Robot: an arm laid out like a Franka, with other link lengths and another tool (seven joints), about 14 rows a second.
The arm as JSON. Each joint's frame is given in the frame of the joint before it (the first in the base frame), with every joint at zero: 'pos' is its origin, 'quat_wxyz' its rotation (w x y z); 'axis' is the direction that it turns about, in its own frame. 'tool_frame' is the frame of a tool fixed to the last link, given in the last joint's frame.
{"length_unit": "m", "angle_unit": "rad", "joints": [
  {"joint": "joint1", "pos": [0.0, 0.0, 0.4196], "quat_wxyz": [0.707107, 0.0, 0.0, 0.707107], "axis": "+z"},
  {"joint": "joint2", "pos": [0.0, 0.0, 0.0], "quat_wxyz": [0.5, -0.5, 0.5, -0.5], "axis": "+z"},
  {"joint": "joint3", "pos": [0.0, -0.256, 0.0], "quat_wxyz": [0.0, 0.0, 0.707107, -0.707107], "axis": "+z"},
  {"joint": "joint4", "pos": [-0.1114, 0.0, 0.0], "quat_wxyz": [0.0, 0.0, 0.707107, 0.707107], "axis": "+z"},
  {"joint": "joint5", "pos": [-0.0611, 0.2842, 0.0], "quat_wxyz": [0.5, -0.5, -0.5, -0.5], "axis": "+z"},
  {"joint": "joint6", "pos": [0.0, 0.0, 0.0], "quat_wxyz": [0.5, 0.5, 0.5, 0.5], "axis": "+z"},
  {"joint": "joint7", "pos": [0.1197, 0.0, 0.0], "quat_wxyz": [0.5, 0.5, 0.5, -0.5], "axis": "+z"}
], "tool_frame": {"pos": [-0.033, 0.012, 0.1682], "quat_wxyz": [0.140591, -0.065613, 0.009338, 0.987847]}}
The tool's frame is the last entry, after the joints.
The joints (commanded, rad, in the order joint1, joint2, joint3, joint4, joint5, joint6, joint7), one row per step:
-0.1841, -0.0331, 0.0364, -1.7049, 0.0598, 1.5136, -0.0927
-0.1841, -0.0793, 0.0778, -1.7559, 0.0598, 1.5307, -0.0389
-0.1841, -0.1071, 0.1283, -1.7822, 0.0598, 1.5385, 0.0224
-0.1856, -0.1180, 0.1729, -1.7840, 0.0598, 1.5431, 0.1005
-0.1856, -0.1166, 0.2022, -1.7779, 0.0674, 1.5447, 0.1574
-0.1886, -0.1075, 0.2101, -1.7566, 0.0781, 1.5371, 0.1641
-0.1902, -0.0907, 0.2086, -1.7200, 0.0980, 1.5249, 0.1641
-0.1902, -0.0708, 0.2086, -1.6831, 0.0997, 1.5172, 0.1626
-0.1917, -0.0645, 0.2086, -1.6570, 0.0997, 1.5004, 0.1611
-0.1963, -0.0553, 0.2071, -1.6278, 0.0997, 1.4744, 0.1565
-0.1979, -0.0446, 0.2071, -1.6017, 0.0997, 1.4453, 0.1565
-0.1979, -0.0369, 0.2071, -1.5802, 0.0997, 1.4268, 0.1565
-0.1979, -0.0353, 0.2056, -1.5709, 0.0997, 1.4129, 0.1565
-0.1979, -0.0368, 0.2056, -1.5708, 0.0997, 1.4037, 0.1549
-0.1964, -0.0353, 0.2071, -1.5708, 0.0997, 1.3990, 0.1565
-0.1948, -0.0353, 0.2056, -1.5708, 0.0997, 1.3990, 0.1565
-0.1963, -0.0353, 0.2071, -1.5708, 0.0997, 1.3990, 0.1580
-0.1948, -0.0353, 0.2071, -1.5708, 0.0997, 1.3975, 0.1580
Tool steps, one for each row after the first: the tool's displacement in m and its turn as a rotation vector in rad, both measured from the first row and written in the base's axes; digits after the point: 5 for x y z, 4 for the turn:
-0.00786, 0.02109, 0.00462, -0.0142, -0.0073, -0.0129
-0.01242, 0.04574, 0.00857, -0.0309, -0.0116, -0.0238
-0.01397, 0.06619, 0.01359, -0.0481, -0.0201, -0.0586
-0.01389, 0.08132, 0.01529, -0.0507, -0.0228, -0.0867
-0.01127, 0.08562, 0.01827, -0.0396, -0.0264, -0.0888
-0.00636, 0.08766, 0.02301, -0.0156, -0.0329, -0.0921
-0.00018, 0.08787, 0.02720, -0.0089, -0.0424, -0.0897
0.00107, 0.08731, 0.03264, -0.0072, -0.0456, -0.0879
0.00138, 0.08448, 0.03687, -0.0050, -0.0402, -0.0869
0.00073, 0.08376, 0.03880, -0.0035, -0.0267, -0.0856
0.00097, 0.08378, 0.04149, -0.0022, -0.0222, -0.0837
-0.00028, 0.08313, 0.04287, -0.0022, -0.0161, -0.0839
-0.00211, 0.08326, 0.04267, -0.0027, -0.0087, -0.0814
-0.00279, 0.08470, 0.04147, -0.0029, -0.0024, -0.0796
-0.00279, 0.08475, 0.04148, -0.0029, -0.0024, -0.0795
-0.00284, 0.08474, 0.04148, -0.0031, -0.0022, -0.0810
-0.00310, 0.08548, 0.04133, -0.0032, -0.0007, -0.0793

